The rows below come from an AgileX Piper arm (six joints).
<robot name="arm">
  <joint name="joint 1" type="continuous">
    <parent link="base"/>
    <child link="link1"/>
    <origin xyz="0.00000 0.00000 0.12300"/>
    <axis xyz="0 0 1"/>
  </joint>
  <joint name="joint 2" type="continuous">
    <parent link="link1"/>
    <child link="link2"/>
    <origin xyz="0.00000 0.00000 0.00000" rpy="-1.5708 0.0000 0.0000"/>
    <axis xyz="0 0 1"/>
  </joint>
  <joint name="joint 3" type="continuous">
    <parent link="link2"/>
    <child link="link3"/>
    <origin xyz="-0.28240 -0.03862 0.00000"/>
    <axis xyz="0 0 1"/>
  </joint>
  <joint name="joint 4" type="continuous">
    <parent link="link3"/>
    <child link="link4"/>
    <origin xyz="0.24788 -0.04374 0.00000" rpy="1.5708 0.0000 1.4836"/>
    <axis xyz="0 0 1"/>
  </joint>
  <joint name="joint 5" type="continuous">
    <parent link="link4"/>
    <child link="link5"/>
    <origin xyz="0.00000 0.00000 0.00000" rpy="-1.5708 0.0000 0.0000"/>
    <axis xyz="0 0 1"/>
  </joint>
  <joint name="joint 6" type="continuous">
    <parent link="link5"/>
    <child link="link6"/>
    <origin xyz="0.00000 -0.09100 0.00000" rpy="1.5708 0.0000 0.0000"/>
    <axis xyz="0 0 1"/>
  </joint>
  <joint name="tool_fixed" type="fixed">
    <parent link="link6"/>
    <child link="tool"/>
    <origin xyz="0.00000 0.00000 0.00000"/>
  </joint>
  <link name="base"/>
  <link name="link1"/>
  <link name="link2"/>
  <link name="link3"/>
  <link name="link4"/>
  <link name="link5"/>
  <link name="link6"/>
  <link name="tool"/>
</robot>
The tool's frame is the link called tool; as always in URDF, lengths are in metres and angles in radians. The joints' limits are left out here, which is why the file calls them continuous.
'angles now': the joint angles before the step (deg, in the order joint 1, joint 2, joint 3, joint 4, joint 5, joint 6). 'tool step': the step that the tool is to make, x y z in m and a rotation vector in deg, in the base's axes. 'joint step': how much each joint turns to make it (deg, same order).
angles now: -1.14, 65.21, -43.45, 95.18, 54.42, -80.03
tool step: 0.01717, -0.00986, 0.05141, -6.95, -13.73, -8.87
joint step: 0.11, 0.00, -10.37, -1.04, -9.80, -5.70
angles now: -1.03, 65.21, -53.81, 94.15, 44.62, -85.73
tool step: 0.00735, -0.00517, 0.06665, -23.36, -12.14, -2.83
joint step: 0.49, 2.45, -19.30, -27.96, -1.73, 6.49
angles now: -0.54, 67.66, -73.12, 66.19, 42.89, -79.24
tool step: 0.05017, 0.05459, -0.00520, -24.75, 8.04, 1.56
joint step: 16.22, 14.22, -18.43, -43.39, 4.77, 24.02
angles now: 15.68, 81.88, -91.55, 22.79, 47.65, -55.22
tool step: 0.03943, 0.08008, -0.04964, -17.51, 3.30, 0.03
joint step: 15.01, 14.15, -7.93, -28.15, 2.01, 15.96
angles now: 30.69, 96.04, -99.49, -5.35, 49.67, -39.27
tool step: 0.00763, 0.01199, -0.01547, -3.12, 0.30, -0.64
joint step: 1.72, 2.64, -0.25, -4.55, -0.22, 2.72
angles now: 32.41, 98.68, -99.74, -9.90, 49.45, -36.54
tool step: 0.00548, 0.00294, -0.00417, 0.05, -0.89, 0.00
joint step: 0.00, 0.98, -0.12, -0.65, -1.63, 0.33
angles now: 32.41, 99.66, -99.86, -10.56, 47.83, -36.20
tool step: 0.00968, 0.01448, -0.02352, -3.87, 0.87, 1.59
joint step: 1.34, 3.50, 0.00, -2.50, -0.73, -0.37
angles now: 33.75, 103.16, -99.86, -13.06, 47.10, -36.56
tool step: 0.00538, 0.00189, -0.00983, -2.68, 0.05, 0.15
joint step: 0.14, 1.41, 0.00, -2.13, 0.10, -0.11
